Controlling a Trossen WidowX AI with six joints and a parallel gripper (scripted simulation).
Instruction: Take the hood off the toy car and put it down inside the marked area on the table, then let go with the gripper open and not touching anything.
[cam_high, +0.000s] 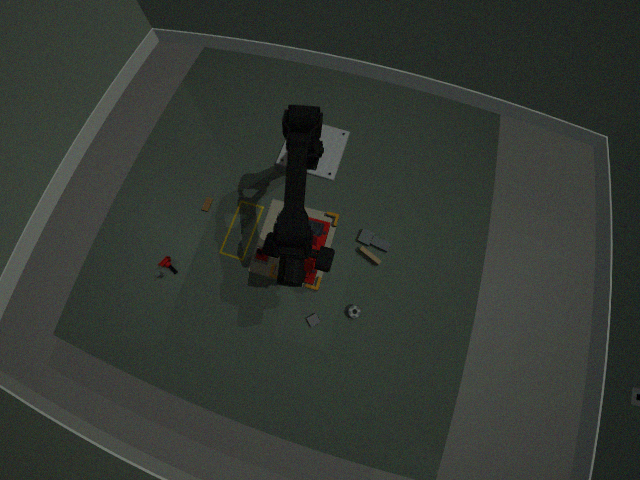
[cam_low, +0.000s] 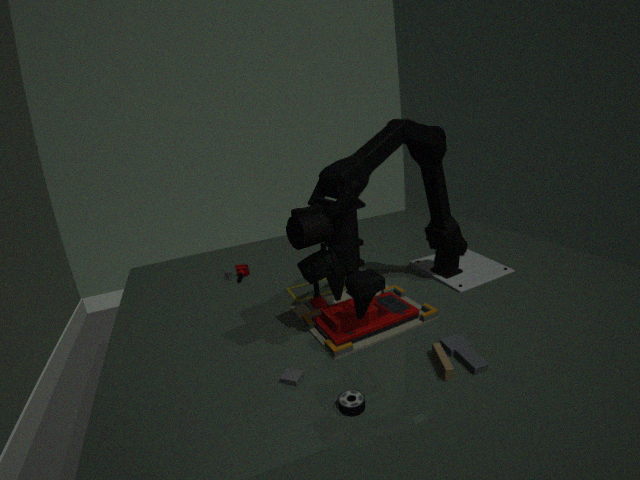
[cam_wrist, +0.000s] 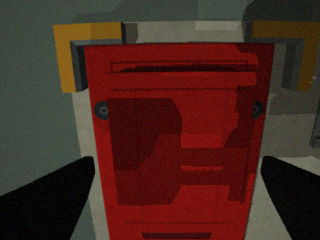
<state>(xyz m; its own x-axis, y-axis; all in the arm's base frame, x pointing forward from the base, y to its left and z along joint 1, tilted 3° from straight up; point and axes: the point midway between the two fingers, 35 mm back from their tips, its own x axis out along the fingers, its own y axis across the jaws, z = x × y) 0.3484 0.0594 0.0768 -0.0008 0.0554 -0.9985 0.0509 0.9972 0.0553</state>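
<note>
My gripper tip is 1 cm above the red hood. From my gripper tip the other things lie so: tan block 12 cm behind, 36 cm to the right, 5 cm below.
</note>
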